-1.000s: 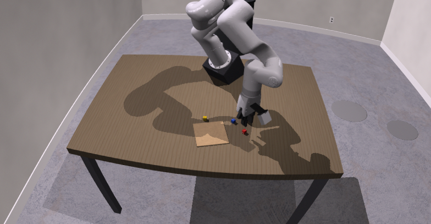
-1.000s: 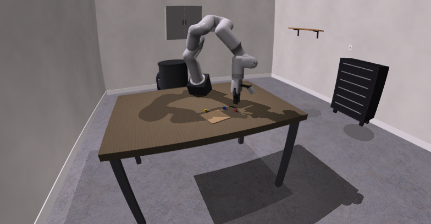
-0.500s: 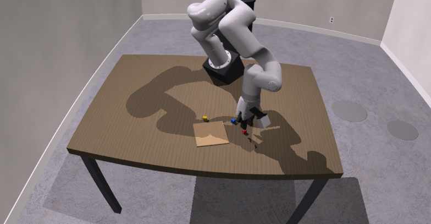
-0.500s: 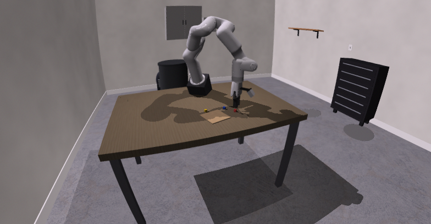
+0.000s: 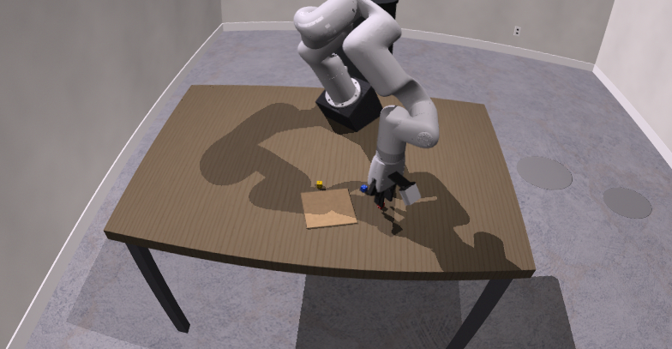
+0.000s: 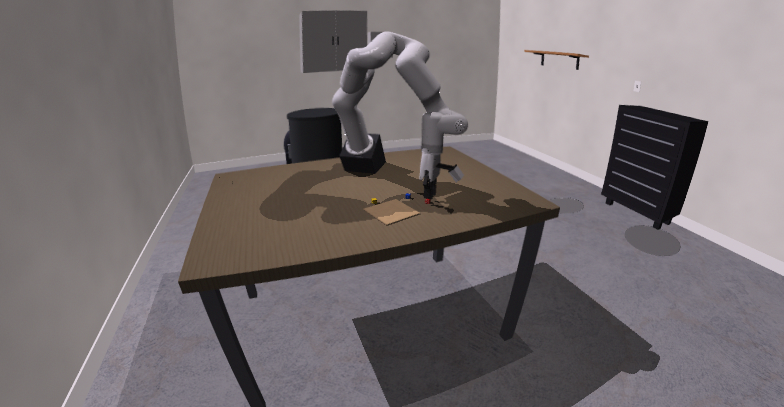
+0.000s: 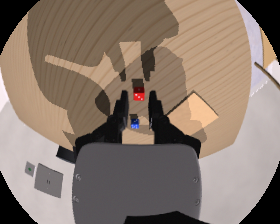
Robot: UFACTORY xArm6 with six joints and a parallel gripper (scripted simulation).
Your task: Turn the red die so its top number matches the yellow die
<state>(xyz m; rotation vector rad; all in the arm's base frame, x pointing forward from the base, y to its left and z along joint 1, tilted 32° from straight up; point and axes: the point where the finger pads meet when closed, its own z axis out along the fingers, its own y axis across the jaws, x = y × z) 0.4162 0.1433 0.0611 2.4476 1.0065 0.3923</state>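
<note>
My gripper is now 40 mm above the red die. Also, from my hand: tan mat (160 mm to the right, 40 mm below, 10 mm ahead); yellow die (180 mm to the right, 80 mm behind, 40 mm below); blue die (70 mm behind, 50 mm to the right, 40 mm below).
</note>
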